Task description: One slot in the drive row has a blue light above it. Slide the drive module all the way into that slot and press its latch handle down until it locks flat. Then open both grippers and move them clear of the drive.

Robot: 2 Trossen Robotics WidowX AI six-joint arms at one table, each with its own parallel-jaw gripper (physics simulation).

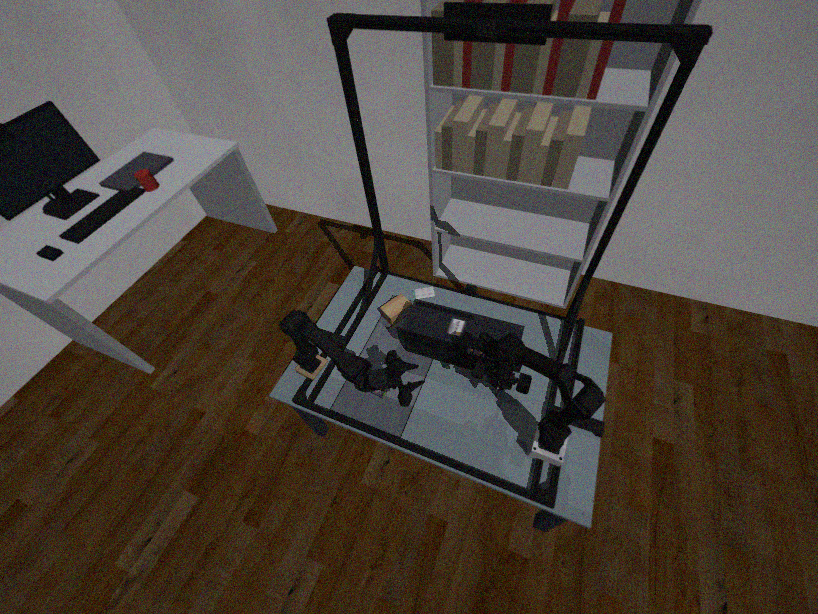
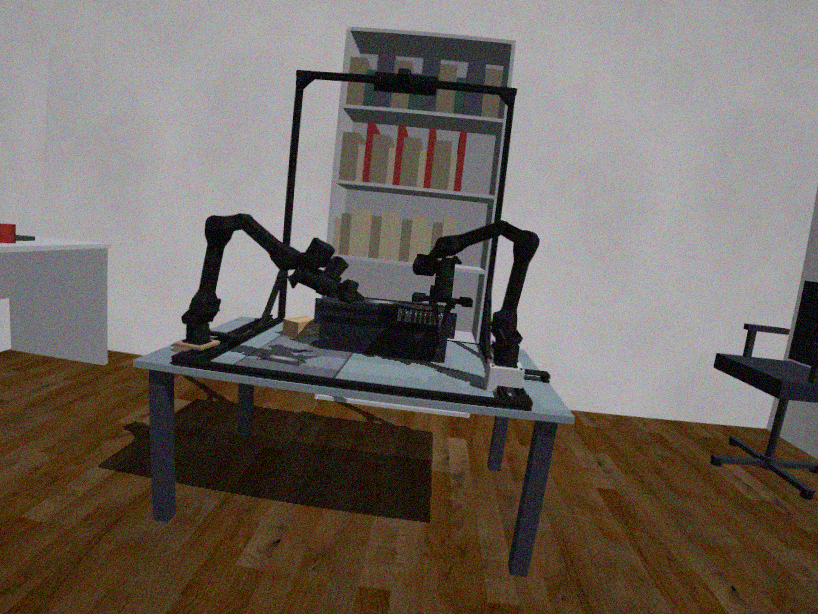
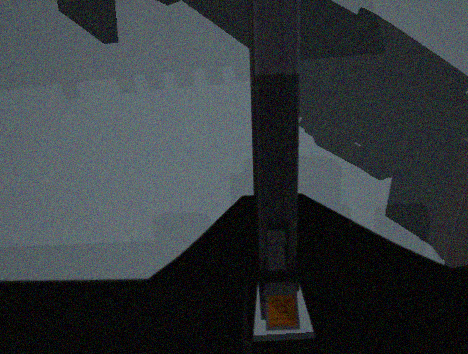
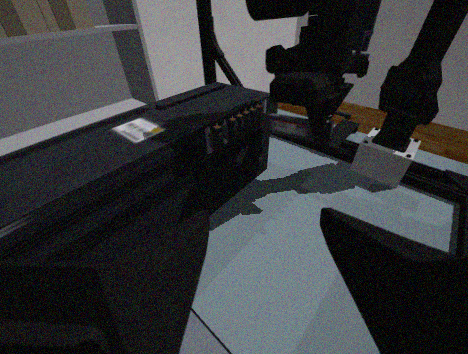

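Seen in the pictures: left gripper, fingertip midpoint: [image 1: 498, 388] [image 2: 439, 327] [image 3: 271, 208] [image 4: 317, 132]; right gripper, fingertip midpoint: [image 1: 421, 373] [image 2: 358, 297] [image 4: 264, 217]; left arm's base, origin of the base link: [image 1: 550, 441] [image 2: 505, 364] [image 4: 391, 141]; right arm's base, origin of the base link: [image 1: 311, 364] [image 2: 197, 341].
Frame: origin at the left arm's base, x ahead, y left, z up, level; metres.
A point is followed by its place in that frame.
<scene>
My left gripper [image 1: 500, 373] {x 0.207, y -0.087, z 0.070 m} [image 2: 443, 300] [image 3: 271, 208] {x 0.207, y -0.087, z 0.070 m} is shut on the drive module [image 3: 275, 140] {x 0.208, y -0.115, z 0.086 m}, a long dark bar with an orange latch handle [image 3: 282, 310] {x 0.207, y -0.076, z 0.100 m} at its near end. It hangs over the table in front of the right end of the black chassis [image 1: 443, 335] {x 0.451, y -0.202, z 0.103 m} [image 2: 370, 329] {x 0.439, y -0.185, z 0.015 m} [image 4: 145, 158] {x 0.445, y -0.185, z 0.098 m}. The drive row [image 2: 415, 317] {x 0.295, y -0.268, z 0.061 m} [image 4: 236, 121] {x 0.297, y -0.180, z 0.094 m} shows small orange latches; I cannot make out a blue light. My right gripper [image 1: 401, 384] [image 2: 346, 288] {x 0.457, y -0.008, z 0.144 m} [image 4: 264, 217] {x 0.457, y -0.008, z 0.144 m} is open and empty at the chassis' left front corner.
A cardboard box [image 1: 394, 306] {x 0.732, y -0.333, z -0.011 m} [image 2: 299, 327] {x 0.716, y -0.275, z -0.029 m} sits left of the chassis. A tall black frame [image 1: 358, 152] {x 0.887, y -0.524, z 0.583 m} [image 2: 291, 183] {x 0.875, y -0.523, z 0.508 m} rises from the table [image 1: 468, 420] {x 0.276, y 0.008, z -0.073 m} [image 2: 376, 368] {x 0.386, y -0.036, z -0.073 m}. A bookshelf [image 1: 522, 195] [image 2: 419, 190] stands behind it.
</scene>
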